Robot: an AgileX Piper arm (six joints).
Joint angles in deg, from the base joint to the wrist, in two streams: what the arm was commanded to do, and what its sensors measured. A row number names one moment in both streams.
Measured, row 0:
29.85, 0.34, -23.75, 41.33, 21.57, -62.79
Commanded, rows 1 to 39:
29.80, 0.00, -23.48, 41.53, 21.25, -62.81
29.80, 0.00, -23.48, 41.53, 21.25, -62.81
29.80, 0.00, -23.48, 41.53, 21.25, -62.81
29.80, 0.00, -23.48, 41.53, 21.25, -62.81
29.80, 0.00, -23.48, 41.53, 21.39, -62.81
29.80, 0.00, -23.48, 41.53, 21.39, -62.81
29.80, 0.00, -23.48, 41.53, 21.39, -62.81
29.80, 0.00, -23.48, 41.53, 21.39, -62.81
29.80, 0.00, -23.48, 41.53, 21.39, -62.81
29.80, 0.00, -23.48, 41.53, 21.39, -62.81
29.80, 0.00, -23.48, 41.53, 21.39, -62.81
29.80, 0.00, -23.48, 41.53, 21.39, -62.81
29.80, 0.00, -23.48, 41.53, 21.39, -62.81
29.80, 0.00, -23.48, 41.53, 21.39, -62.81
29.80, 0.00, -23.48, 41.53, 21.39, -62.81
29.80, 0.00, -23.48, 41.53, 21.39, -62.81
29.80, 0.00, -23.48, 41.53, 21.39, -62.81
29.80, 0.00, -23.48, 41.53, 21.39, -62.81
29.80, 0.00, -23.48, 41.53, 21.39, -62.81
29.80, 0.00, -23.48, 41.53, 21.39, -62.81
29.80, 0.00, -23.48, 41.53, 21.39, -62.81
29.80, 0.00, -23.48, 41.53, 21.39, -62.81
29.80, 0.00, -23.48, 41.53, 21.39, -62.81
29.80, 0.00, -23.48, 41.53, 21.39, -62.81
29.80, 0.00, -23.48, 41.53, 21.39, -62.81
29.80, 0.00, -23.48, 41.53, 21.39, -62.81
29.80, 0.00, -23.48, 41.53, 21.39, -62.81
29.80, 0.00, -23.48, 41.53, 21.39, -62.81
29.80, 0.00, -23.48, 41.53, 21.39, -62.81
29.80, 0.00, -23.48, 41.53, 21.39, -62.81
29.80, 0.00, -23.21, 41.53, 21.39, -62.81
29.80, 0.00, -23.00, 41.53, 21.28, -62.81
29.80, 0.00, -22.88, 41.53, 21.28, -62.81
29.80, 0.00, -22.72, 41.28, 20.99, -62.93
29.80, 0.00, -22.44, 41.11, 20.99, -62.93
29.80, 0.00, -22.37, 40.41, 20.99, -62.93
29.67, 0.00, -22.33, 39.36, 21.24, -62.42
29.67, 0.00, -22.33, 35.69, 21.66, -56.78
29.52, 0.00, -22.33, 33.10, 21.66, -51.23
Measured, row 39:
29.85, 0.34, -22.66, 39.47, 21.57, -61.89
